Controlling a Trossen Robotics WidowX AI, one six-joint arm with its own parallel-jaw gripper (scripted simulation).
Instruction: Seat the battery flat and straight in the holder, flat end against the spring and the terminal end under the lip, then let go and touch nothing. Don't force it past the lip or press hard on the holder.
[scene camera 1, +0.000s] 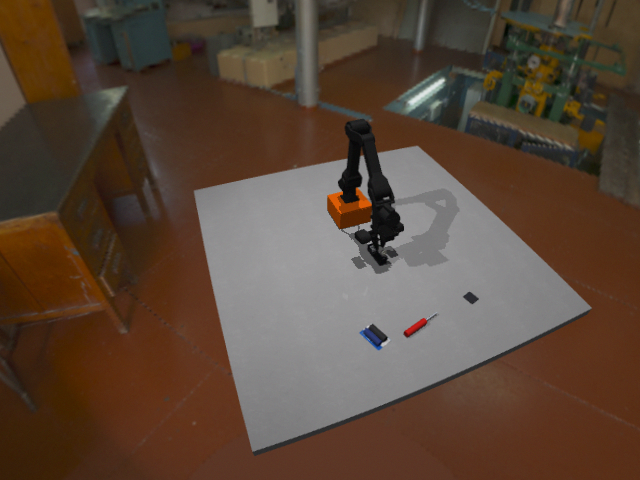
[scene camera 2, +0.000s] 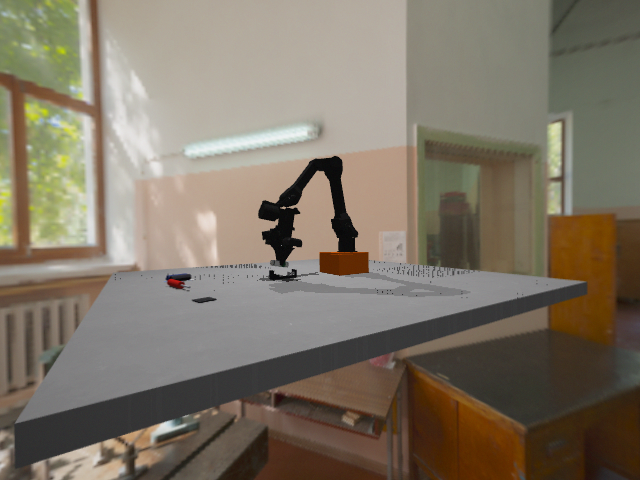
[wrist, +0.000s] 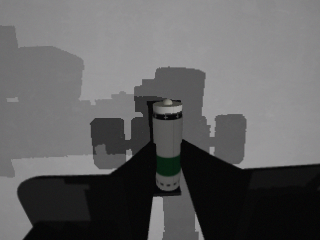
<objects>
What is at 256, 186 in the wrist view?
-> My gripper.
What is my gripper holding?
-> A battery.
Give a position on a battery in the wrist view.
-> At 167, 117
</objects>
